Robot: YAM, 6 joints.
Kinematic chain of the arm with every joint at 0, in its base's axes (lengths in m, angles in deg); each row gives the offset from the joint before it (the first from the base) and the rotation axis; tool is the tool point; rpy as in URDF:
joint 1: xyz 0 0 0.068 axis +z
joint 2: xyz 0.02 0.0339 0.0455 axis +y
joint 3: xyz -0.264 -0.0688 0 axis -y
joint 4: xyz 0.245 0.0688 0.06 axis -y
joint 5: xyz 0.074 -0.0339 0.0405 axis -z
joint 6: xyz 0.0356 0 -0.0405 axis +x
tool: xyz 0 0 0 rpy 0 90 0
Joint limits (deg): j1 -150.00..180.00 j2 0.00..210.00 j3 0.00..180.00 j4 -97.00..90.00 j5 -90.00..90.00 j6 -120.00..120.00
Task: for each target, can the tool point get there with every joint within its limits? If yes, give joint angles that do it. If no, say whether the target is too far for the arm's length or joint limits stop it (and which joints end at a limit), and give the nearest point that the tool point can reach.
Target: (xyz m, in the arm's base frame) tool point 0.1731 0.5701 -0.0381
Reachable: yes | joints 75.19 177.08 131.79 26.37 37.44 -27.55
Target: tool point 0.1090 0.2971 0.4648
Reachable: yes | joints 75.79 83.35 89.31 -3.39 66.92 79.86
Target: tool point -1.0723 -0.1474 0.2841
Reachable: no: too far | nearest point -0.6362 -0.0105 0.2134 | short by 0.463 m
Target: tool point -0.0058 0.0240 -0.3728
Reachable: no: joint limits stop it (at a limit: joint 2) | nearest point -0.0130 0.0538 -0.3244 | short by 0.057 m
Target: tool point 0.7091 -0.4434 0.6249
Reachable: no: too far | nearest point 0.4666 -0.2918 0.4458 | short by 0.337 m
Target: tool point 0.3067 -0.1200 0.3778
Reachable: yes | joints -20.71 91.60 98.24 -59.82 6.16 64.17
